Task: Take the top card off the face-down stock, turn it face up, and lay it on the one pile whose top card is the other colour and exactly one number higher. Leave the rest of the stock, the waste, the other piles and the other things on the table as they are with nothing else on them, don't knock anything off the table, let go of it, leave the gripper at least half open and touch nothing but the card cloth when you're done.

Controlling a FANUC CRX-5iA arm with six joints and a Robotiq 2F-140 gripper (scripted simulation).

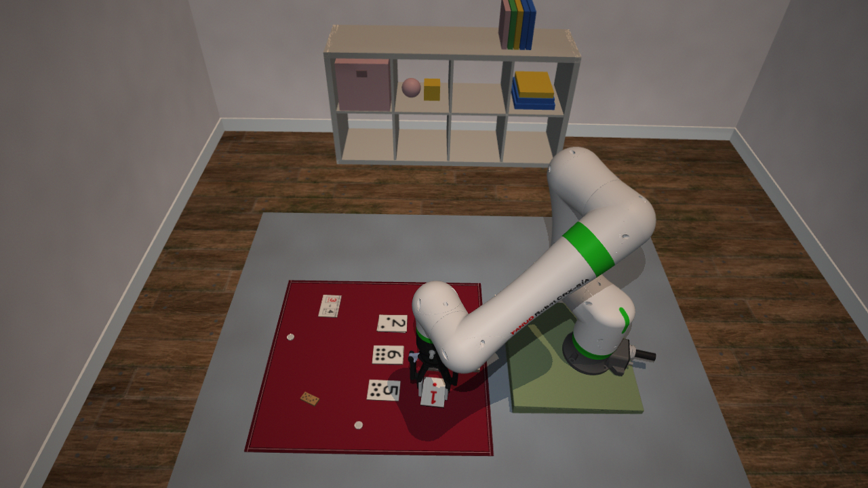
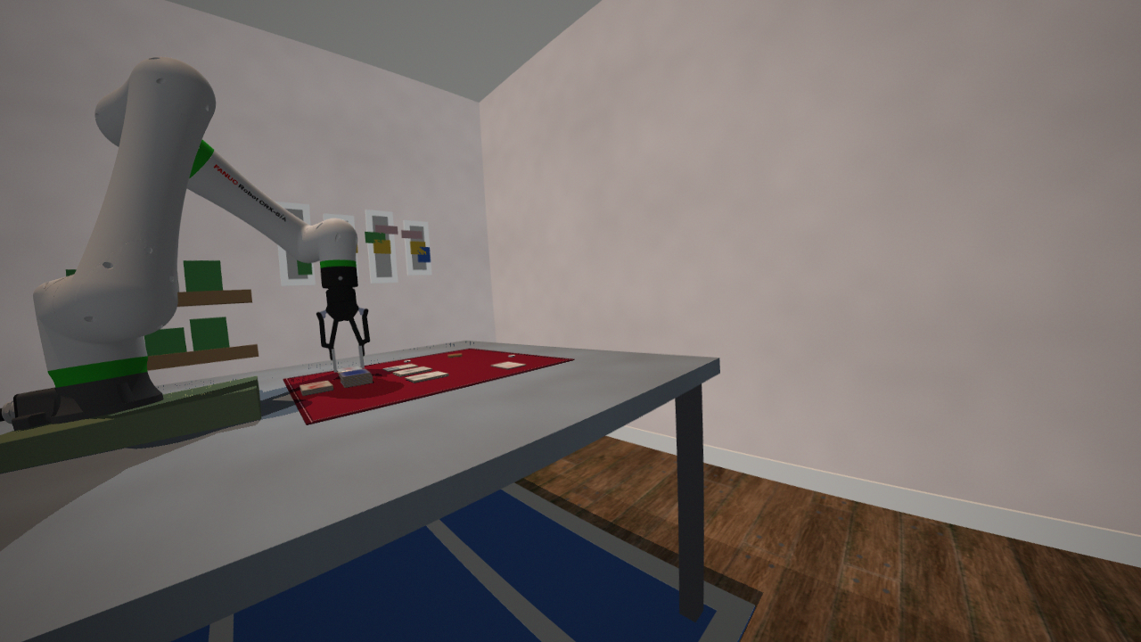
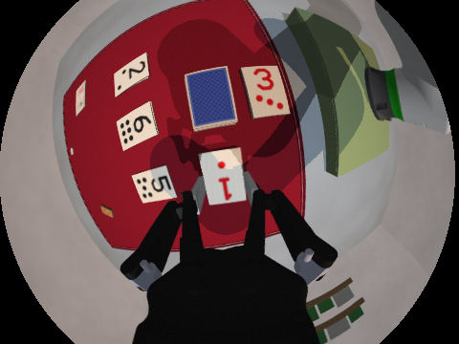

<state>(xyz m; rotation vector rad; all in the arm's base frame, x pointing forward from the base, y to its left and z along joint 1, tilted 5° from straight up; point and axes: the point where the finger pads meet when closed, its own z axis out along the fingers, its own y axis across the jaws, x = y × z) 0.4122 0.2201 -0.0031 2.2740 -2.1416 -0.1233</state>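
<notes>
Now: hand 16 cm short of the black 6 card, 11 cm to the left of it and 4 cm above it. The rest, counted from my hand: red 3 card (7 cm behind, 15 cm to the right, 4 cm below); then red card cloth (19 cm ahead, 10 cm to the right, 6 cm below); then black 5 card (14 cm ahead, 1 cm to the left, 5 cm below).
</notes>
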